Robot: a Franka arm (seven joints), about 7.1 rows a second.
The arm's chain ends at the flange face. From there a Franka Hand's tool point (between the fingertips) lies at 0.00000 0.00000 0.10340 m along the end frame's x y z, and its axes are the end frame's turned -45 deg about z.
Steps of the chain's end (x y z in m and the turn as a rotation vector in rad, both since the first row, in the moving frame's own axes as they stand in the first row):
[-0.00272, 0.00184, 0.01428, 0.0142, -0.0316, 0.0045]
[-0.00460, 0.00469, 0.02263, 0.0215, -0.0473, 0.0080]
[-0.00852, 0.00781, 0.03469, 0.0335, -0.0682, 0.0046]
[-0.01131, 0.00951, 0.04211, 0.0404, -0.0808, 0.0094]
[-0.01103, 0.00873, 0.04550, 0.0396, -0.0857, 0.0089]
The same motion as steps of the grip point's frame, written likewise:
[-0.00449, -0.00397, 0.01422, 0.0324, -0.0123, 0.0045]
[-0.00843, -0.00497, 0.02249, 0.0486, -0.0182, 0.0080]
[-0.01406, -0.00794, 0.03439, 0.0719, -0.0245, 0.0046]
[-0.01763, -0.01014, 0.04169, 0.0857, -0.0286, 0.0094]
[-0.01730, -0.01079, 0.04504, 0.0886, -0.0326, 0.0089]

